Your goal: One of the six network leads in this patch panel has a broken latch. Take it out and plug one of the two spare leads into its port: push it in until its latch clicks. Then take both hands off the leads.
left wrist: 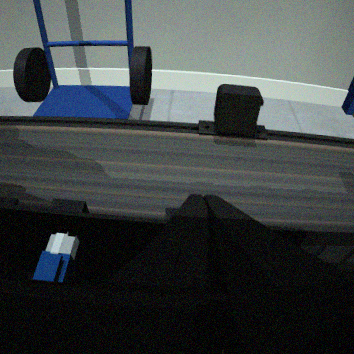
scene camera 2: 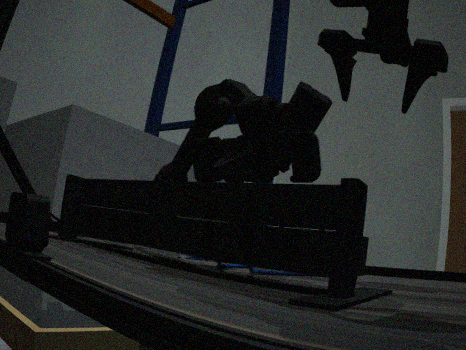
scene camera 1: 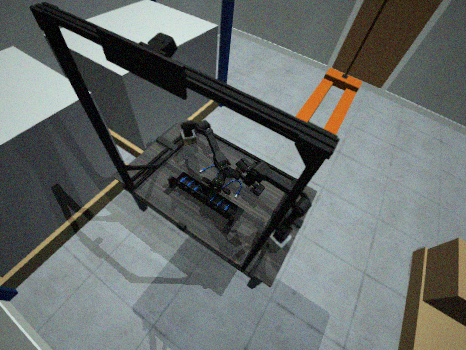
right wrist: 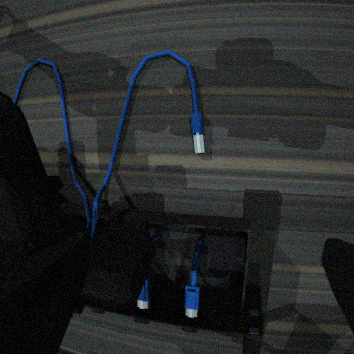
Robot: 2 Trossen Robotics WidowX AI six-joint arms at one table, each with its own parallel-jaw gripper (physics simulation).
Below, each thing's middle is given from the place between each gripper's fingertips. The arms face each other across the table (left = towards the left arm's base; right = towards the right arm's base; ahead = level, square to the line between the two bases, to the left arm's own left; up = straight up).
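You'd find the panel back wall [scene camera 2: 305, 251] 200 mm below my right hand, and it's also 200 mm behind that hand and 150 mm to the left of it.
As for my left gripper, it's 8 cm above the panel back wall, 2 cm past it and 5 cm to the right of it.
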